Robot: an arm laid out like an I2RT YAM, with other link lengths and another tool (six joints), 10 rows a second.
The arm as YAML. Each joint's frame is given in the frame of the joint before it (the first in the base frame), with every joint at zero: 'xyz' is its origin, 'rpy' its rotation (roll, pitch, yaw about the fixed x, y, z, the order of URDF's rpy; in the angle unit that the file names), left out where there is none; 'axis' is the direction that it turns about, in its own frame. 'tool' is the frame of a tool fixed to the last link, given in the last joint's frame.
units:
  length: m
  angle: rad
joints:
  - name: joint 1
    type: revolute
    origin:
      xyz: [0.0, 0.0, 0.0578]
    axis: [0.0, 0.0, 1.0]
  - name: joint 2
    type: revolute
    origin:
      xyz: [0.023, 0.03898, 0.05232]
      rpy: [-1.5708, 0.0, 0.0]
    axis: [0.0, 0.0, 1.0]
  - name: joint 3
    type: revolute
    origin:
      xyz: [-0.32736, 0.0, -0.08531]
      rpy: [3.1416, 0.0, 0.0]
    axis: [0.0, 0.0, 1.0]
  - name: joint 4
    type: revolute
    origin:
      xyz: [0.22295, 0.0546, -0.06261]
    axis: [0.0, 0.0, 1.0]
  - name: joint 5
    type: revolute
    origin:
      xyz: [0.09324, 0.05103, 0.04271]
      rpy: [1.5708, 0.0, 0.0]
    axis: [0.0, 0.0, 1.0]
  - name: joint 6
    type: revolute
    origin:
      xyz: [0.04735, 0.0, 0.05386]
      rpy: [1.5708, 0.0, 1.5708]
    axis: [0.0, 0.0, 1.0]
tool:
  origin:
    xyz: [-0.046, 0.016, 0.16]
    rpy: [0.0, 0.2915, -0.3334]
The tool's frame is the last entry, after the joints.
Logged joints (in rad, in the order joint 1, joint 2, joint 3, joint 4, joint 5, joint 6), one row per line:
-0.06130, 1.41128, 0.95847, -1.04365, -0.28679, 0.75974
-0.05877, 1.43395, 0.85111, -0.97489, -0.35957, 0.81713
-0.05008, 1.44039, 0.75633, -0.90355, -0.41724, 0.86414
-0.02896, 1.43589, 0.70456, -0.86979, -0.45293, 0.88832
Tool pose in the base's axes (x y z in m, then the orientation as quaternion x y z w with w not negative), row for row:
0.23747, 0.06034, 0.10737, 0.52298, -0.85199, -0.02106, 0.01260
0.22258, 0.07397, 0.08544, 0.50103, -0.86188, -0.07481, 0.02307
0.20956, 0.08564, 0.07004, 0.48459, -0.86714, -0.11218, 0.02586
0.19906, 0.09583, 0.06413, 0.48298, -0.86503, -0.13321, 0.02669
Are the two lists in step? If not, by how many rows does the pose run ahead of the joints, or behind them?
They are in step.
